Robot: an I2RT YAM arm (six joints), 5 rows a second.
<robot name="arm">
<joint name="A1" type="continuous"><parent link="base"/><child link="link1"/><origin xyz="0 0 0.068"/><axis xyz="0 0 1"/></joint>
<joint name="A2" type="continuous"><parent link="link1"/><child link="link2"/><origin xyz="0.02 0.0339 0.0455" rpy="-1.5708 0 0"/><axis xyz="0 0 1"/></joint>
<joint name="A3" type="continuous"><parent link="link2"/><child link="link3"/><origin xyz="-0.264 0 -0.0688" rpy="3.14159 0 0"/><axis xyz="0 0 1"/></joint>
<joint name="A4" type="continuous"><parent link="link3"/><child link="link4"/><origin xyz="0.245 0.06 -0.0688"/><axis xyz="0 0 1"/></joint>
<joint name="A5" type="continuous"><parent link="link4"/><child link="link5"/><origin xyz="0.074 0.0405 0.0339" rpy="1.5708 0 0"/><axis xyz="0 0 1"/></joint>
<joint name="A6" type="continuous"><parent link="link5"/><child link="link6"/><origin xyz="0.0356 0 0.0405" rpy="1.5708 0 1.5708"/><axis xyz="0 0 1"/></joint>
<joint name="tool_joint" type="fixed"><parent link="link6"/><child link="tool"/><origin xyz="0 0 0" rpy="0 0 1.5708"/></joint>
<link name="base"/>
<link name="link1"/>
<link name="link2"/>
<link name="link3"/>
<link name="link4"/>
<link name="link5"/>
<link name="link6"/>
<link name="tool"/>
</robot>
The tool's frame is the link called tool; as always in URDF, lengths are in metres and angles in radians. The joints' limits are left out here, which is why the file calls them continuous.
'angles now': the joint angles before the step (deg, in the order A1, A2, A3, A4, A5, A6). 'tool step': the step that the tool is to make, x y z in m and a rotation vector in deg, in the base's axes. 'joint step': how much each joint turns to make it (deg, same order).
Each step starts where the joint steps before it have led.
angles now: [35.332 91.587 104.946 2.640 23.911 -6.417]
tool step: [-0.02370 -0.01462 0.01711 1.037 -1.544 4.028]
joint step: [-0.088 -4.307 -0.531 -2.375 -3.955 1.228]
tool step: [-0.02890 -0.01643 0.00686 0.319 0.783 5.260]
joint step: [0.088 -5.964 -2.897 -4.214 -4.745 2.286]
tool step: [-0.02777 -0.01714 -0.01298 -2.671 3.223 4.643]
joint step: [-0.176 -7.477 -6.843 -5.007 -4.752 0.881]
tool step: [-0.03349 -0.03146 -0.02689 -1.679 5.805 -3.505]
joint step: [-1.314 -10.543 -9.921 -6.677 2.458 1.576]
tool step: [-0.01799 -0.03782 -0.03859 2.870 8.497 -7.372]
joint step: [-6.575 -9.146 -9.859 -6.765 1.058 6.940]
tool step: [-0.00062 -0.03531 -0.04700 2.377 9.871 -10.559]
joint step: [-10.802 -5.278 -8.965 -5.983 -0.878 5.973]
